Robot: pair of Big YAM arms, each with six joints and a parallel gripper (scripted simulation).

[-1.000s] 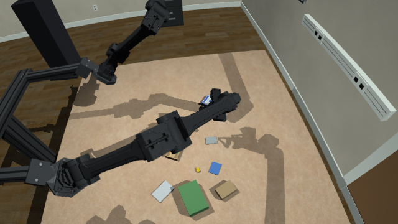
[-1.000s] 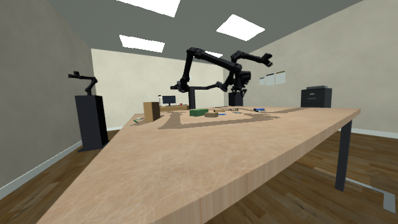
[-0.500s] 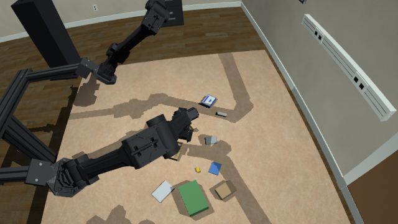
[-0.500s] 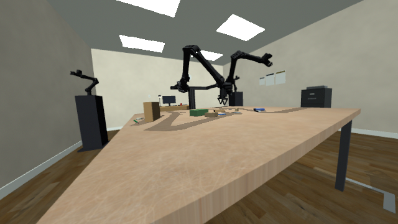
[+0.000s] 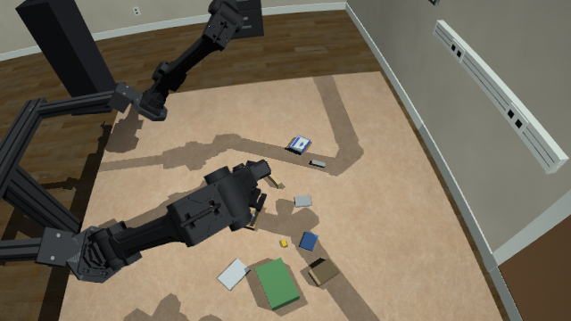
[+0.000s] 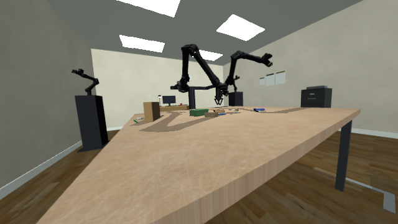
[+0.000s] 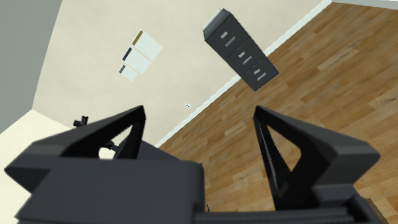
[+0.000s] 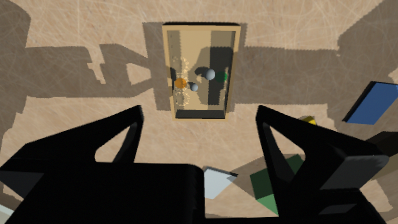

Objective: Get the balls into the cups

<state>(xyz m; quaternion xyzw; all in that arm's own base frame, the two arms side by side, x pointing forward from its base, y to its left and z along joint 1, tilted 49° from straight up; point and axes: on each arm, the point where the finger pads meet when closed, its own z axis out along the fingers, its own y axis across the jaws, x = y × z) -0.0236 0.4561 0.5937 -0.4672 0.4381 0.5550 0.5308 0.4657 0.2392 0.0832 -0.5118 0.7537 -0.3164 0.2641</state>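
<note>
The covered wooden puzzle lies 80 mm below my right hand. Also, from my right hand: small yellow piece 130 mm ahead, 120 mm to the right, 80 mm below; grey tile 210 mm ahead, 80 mm below, 60 mm to the left; blue tile 220 mm ahead, 110 mm to the right, 80 mm below.
</note>
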